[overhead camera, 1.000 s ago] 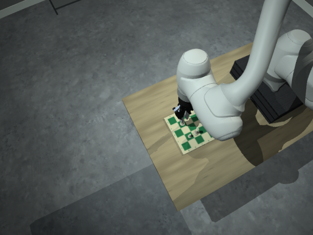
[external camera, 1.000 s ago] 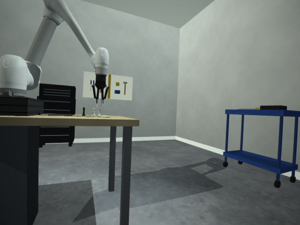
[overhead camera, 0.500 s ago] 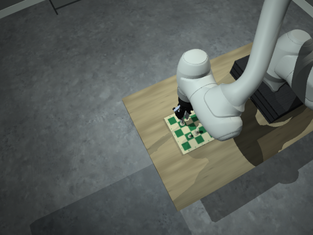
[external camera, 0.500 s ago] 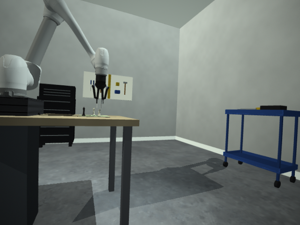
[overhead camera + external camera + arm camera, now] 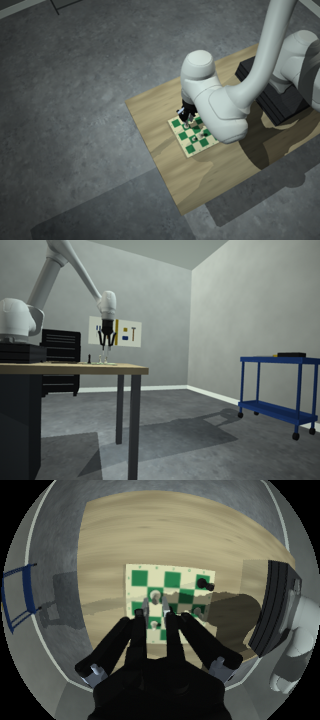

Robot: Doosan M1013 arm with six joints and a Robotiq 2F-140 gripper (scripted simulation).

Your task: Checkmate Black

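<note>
My gripper is now 12 cm past the black piece, 2 cm to the left of it and 6 cm above it. Also, from my hand: chessboard (3 cm behind, 4 cm to the left, 10 cm below).
</note>
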